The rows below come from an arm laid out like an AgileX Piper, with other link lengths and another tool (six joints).
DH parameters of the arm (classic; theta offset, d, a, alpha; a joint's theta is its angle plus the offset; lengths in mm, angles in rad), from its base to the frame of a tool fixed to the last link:
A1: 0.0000 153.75 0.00 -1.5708
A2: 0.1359 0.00 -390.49 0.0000
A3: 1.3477 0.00 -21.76 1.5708
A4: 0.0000 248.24 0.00 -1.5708
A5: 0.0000 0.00 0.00 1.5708
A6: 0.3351 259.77 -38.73 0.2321
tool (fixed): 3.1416 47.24 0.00 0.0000
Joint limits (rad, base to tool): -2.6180..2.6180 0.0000..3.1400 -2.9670..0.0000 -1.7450..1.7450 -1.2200..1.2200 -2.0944..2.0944
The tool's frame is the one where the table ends.
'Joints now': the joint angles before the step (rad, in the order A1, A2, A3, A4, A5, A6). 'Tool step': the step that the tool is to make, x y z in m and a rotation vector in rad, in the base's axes. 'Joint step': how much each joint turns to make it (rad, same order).
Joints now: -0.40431 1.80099 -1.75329 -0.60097 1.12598 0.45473
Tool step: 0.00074 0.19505 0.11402 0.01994 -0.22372 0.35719
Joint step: 0.37020 -0.33687 0.07588 0.06768 0.05267 -0.00725
